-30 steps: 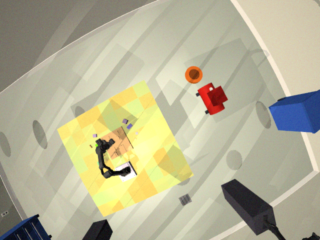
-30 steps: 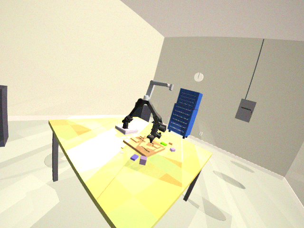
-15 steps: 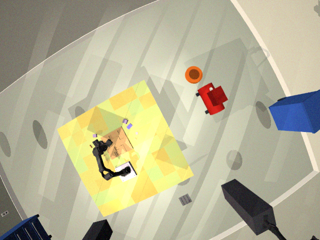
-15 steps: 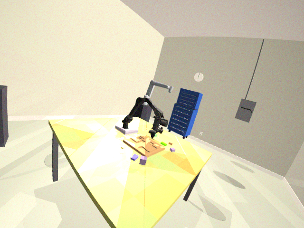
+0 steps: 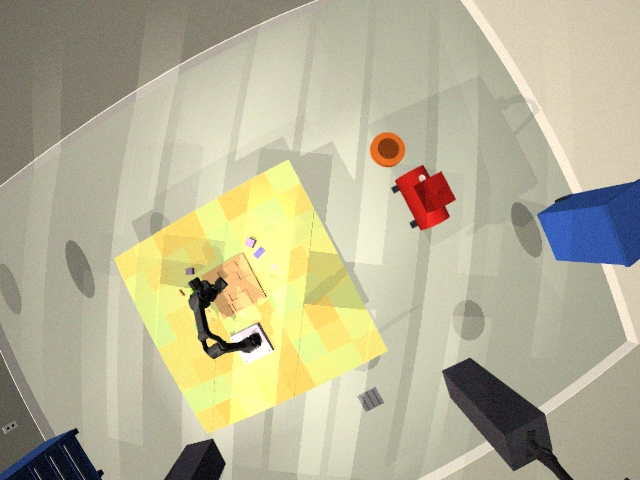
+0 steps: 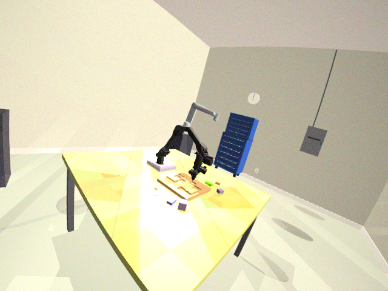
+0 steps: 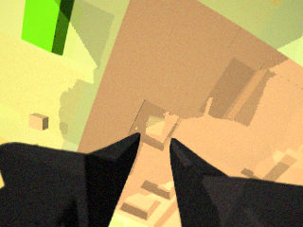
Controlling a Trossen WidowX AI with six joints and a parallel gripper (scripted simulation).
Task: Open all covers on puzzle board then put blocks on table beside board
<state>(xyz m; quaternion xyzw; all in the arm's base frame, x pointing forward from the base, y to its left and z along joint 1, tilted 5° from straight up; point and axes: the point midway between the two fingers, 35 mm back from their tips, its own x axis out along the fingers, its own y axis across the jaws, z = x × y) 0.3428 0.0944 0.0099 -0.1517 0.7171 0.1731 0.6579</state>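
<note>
Right now the tan puzzle board is 5 cm to the right of my gripper tip, 3 cm below it and 2 cm behind it. Round my gripper tip: lilac block (17 cm ahead, 16 cm to the left, 4 cm below); brown block (26 cm to the left, 6 cm ahead, 4 cm below).
</note>
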